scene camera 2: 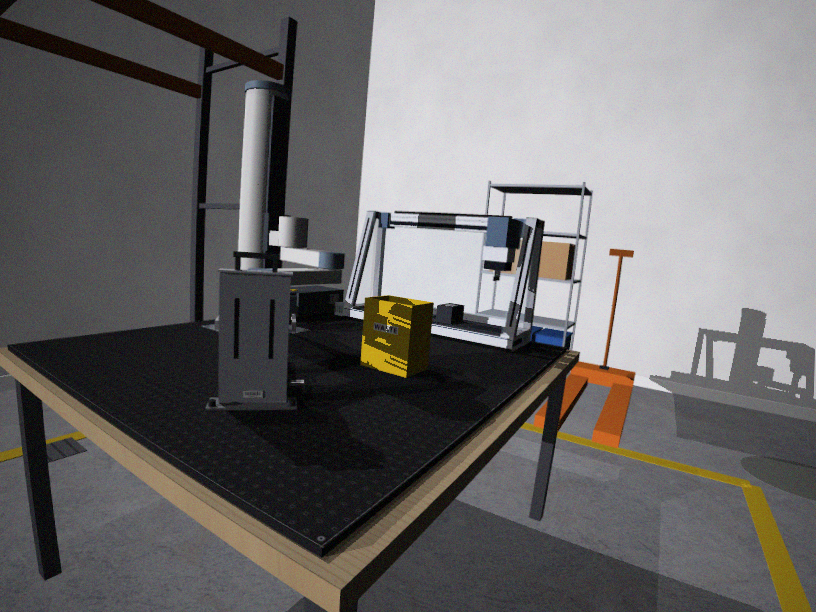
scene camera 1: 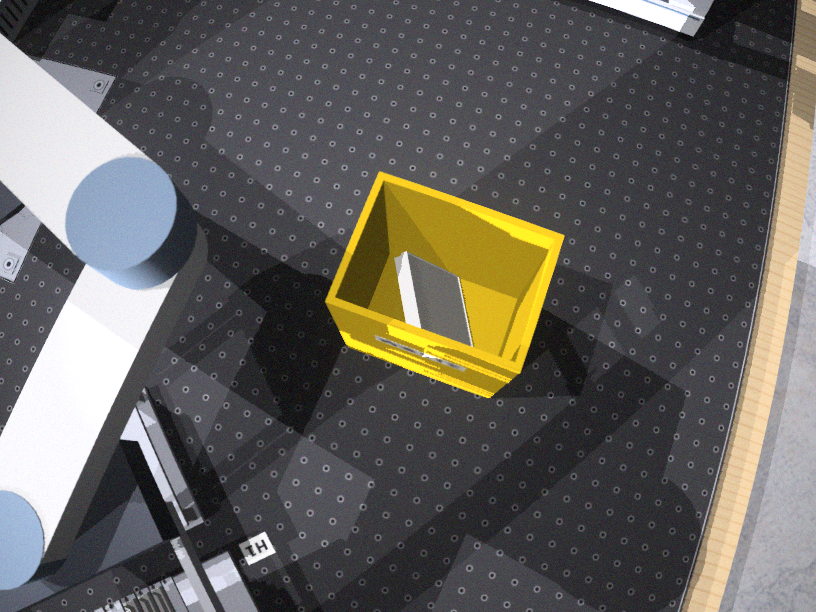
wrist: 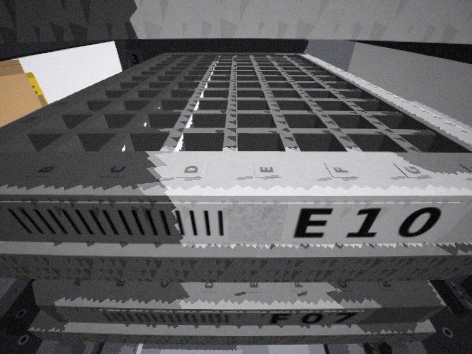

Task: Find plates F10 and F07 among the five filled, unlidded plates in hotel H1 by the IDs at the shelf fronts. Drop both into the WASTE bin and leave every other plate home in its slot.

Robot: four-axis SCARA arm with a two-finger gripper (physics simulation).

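Places are measured from the arm's base along level axes (x ahead, y left, z up), in millimetres.
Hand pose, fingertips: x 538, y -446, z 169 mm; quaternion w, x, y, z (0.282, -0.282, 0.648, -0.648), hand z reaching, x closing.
Things, the pixels of their centre, and the offset from my fingertips. "spot": a spot on its surface instead.
- Plate F07, middle of its body: (wrist: pixel 234 161) dx -17, dy +17, dz -10 mm
- Hotel H1, middle of its body: (wrist: pixel 236 101) (scene camera 2: pixel 255 325) dx +12, dy -11, dz +4 mm
- yellow WASTE bin, middle of its body: (scene camera 1: pixel 441 299) (scene camera 2: pixel 396 334) dx +108, dy +420, dz -56 mm
- grey plate, middle of its body: (scene camera 1: pixel 436 307) dx +105, dy +419, dz -92 mm
- light station edge, a spot on its surface: (scene camera 1: pixel 168 461) spot: dx -114, dy +178, dz -151 mm
- H1 label, a spot on its surface: (scene camera 1: pixel 257 548) spot: dx +9, dy +127, dz -156 mm
- grey surface, a spot on its surface: (wrist: pixel 300 20) spot: dx -67, dy +58, dz +40 mm
In the wrist view, plate E10 (wrist: pixel 260 175) fills the middle, very close to the camera. Plate F07 (wrist: pixel 250 290) sits one level below it, its ID facing me. F10 cannot be read in any view. Hotel H1 (scene camera 2: pixel 253 342) stands upright on the table, back towards scene camera 2. The yellow WASTE bin (scene camera 1: pixel 359 322) (scene camera 2: pixel 386 349) holds a grey plate (scene camera 1: pixel 438 296), tilted, ID not readable. My gripper is open and empty at H1. One finger (scene camera 1: pixel 195 576) shows in scene camera 1; the fingertips are hidden or out of frame.
A light station edge (scene camera 1: pixel 168 461) shows beside the arm (scene camera 1: pixel 72 368), partly covered by it. The H1 label (scene camera 1: pixel 257 548) lies beside the hotel. A gantry machine (scene camera 2: pixel 454 220) stands behind the bin. A grey surface (wrist: pixel 300 20) hangs close above E10.
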